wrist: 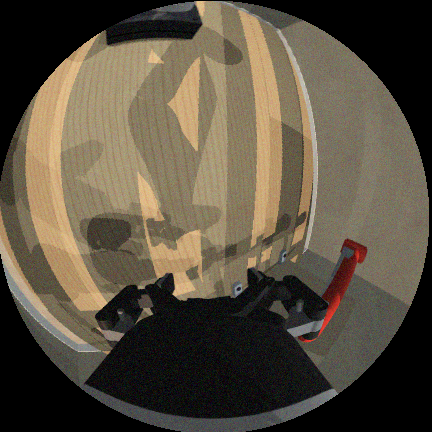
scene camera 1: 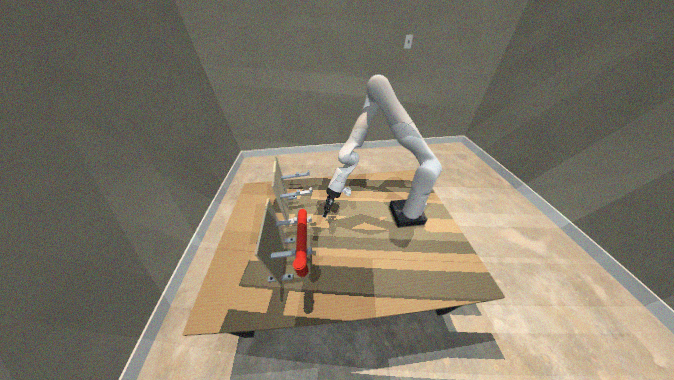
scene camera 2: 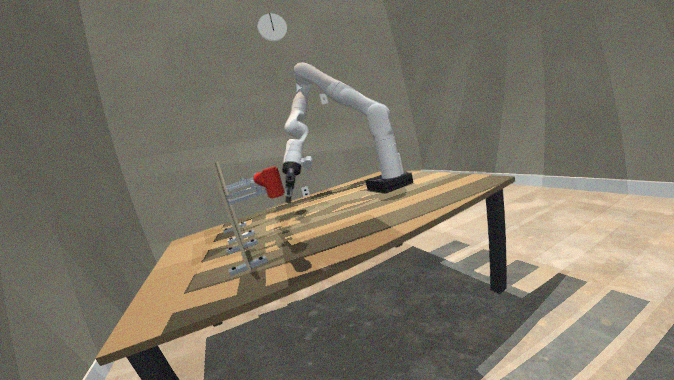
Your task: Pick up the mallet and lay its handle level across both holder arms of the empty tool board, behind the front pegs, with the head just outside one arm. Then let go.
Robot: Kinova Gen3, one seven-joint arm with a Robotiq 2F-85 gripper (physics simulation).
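Places are measured from the arm's base along level axes (x ahead, y left, z up), in metres.
Pixels of known places: gripper, between the fingertips: (wrist: 209,279) (scene camera 1: 324,213) (scene camera 2: 288,199); arm's base, origin of its link: (scene camera 1: 411,212) (scene camera 2: 392,176).
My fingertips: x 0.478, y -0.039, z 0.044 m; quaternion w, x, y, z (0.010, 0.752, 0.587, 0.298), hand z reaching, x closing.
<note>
Ahead of a thing's pixels: the offset from my fingertips to its middle. "pt": to the spot under its first point. Level surfaces: height alone.
The red mallet {dz +0.118, dx +0.100, dy +0.201 m} (scene camera 1: 301,236) (scene camera 2: 270,183) (wrist: 339,286) lies with its handle across the two holder arms of the nearer tool board (scene camera 1: 269,240) (scene camera 2: 231,210). Its head is outside the arm nearest scene camera 1. The empty tool board {dz +0.061, dx +0.164, dy -0.140 m} (scene camera 1: 280,186) stands upright farther back, with two bare holder arms (scene camera 1: 296,176) sticking out. It is mostly hidden in scene camera 2. My gripper (scene camera 1: 325,215) (scene camera 2: 288,200) (wrist: 209,279) is open and empty, pointing down. It hangs above the table, on the robot-base side of the boards, close to the mallet's handle end but apart from it.
The wooden table {dz -0.093 m} (scene camera 1: 215,305) (scene camera 2: 135,325) carries both boards on small metal feet {pt dz -0.078, dx +0.193, dy +0.274 m} (scene camera 1: 288,277) (scene camera 2: 260,260). The robot's black base (scene camera 1: 400,220) (scene camera 2: 382,186) stands on the side opposite the boards. The boards and protruding arms are obstacles beside the gripper.
</note>
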